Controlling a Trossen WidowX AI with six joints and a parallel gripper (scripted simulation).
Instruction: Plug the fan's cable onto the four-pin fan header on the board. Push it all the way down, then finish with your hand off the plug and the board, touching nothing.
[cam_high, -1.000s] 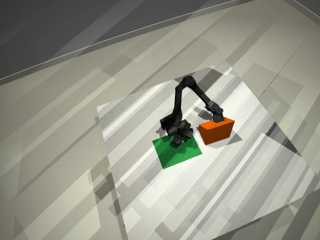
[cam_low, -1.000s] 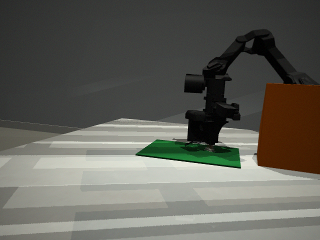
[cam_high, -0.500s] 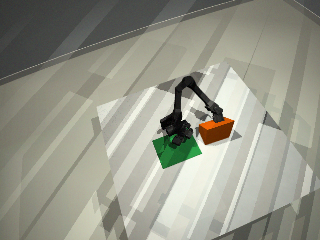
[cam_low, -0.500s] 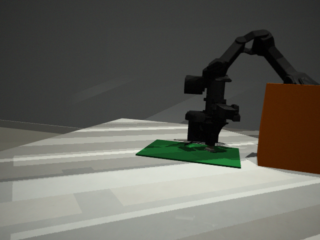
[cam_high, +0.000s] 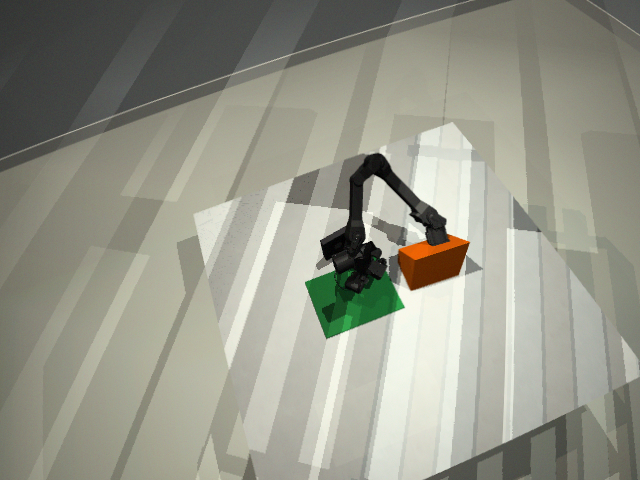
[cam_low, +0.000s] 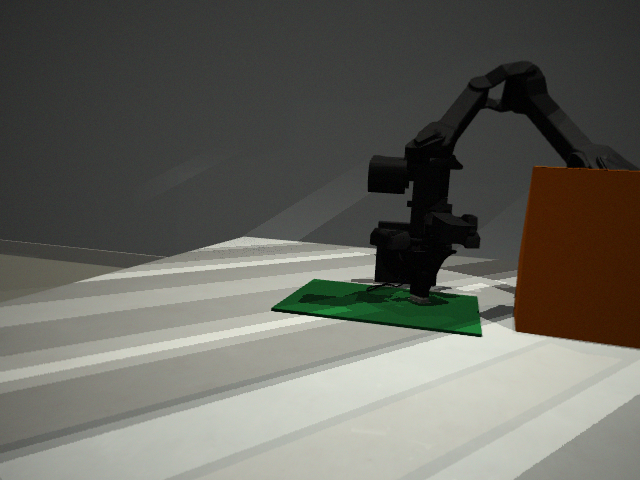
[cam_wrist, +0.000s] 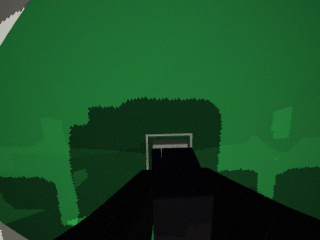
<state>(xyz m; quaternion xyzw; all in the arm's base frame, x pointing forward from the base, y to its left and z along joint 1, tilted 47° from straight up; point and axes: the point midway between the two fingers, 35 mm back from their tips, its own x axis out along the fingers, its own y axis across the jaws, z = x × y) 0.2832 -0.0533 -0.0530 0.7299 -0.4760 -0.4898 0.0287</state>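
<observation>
Now: the black fan plug 10 mm above my gripper tip. The rest, counted from my gripper tip: green board (50 mm ahead, 40 mm to the left, 40 mm below); then four-pin fan header (20 mm below).
</observation>
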